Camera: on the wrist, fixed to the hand. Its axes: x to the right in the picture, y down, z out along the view.
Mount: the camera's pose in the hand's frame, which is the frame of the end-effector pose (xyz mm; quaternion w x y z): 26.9 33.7 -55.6 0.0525 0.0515 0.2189 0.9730
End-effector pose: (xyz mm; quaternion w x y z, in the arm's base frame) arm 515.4 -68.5 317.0 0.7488 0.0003 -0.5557 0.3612
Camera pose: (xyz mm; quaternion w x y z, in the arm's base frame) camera 546.7 -6.7 304.6 0.1905 0.5812 -0.1530 -0.7762
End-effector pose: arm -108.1 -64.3 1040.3 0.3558 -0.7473 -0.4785 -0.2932
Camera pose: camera -72.4 -105.6 1084.7 0.4472 -0.4223 0.7648 0.1919
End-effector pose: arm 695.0 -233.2 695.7 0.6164 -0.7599 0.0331 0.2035
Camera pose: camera 724.4 -288.7 663.9 0.1338 0.0205 -0.8865 -0.4424
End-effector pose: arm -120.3 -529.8 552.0 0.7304 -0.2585 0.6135 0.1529
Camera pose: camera -178.6 -536.1 513.0 0.2314 -0.5875 -0.4515 -0.6305
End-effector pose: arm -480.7 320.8 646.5 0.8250 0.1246 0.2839 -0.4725
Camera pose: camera -461.0 345.7 583.7 0.4345 0.4287 0.0499 0.7905
